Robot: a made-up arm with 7 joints.
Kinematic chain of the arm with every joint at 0, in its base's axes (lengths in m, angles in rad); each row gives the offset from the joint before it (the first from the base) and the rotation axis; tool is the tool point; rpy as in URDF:
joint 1: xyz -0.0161 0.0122 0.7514 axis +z
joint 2: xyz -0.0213 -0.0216 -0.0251 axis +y
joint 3: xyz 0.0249 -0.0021 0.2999 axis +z
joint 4: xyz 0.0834 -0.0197 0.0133 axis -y
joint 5: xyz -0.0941 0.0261 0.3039 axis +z
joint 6: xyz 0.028 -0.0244 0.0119 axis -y
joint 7: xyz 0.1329 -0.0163 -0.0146 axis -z
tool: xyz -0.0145 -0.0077 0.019 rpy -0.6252 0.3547 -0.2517
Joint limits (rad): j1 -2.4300..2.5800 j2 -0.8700..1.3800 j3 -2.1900..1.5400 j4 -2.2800..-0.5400 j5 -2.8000..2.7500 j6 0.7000..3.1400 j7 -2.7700..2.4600
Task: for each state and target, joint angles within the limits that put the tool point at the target. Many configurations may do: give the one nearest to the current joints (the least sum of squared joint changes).
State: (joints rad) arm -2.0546 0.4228 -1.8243 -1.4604 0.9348 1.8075 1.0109
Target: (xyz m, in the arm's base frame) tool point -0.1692 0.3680 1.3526
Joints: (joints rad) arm -2.3262 0.1248 -2.1271 -1.0148 0.8762 1.8849 1.0437
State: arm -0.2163 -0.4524 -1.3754 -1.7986 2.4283 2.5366 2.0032
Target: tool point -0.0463 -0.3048 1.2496
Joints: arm -0.2465 -0.7008 -0.6287 -1.4911 2.5442 2.5489 1.9707
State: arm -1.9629 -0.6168 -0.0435 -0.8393 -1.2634 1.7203 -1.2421
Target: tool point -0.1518 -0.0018 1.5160
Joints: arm -1.9438 -0.3491 -0.2174 -0.8732 -1.2663 1.6304 -1.2990
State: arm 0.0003 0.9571 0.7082 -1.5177 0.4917 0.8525 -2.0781
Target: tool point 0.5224 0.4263 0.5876
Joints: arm 0.2116 1.1251 0.6977 -1.1090 0.4862 1.1600 -2.1095
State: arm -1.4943 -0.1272 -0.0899 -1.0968 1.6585 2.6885 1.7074
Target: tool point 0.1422 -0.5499 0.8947
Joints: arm -1.2276 0.4302 0.1268 -1.4675 1.7529 2.6481 1.6998
